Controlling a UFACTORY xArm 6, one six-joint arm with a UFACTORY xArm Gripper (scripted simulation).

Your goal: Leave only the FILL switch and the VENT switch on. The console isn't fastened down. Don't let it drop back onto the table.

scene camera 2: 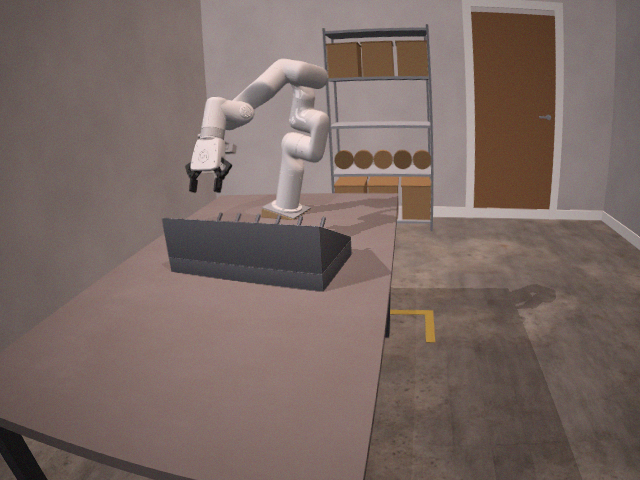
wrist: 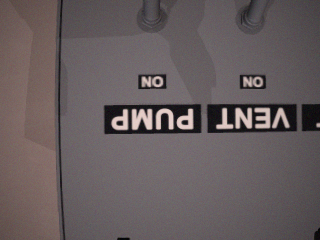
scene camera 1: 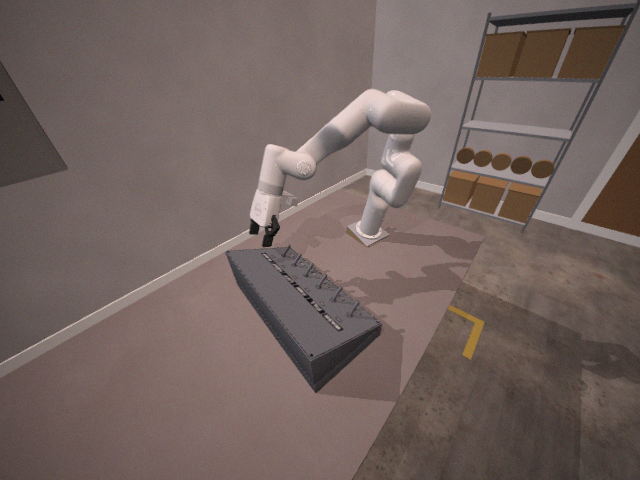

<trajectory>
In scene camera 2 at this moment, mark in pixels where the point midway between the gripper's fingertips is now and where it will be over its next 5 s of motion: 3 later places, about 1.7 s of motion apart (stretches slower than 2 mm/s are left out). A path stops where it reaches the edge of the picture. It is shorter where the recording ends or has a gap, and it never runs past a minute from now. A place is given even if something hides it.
My gripper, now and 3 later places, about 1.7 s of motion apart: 204,192; 222,174; 247,193; 244,219
</trajectory>
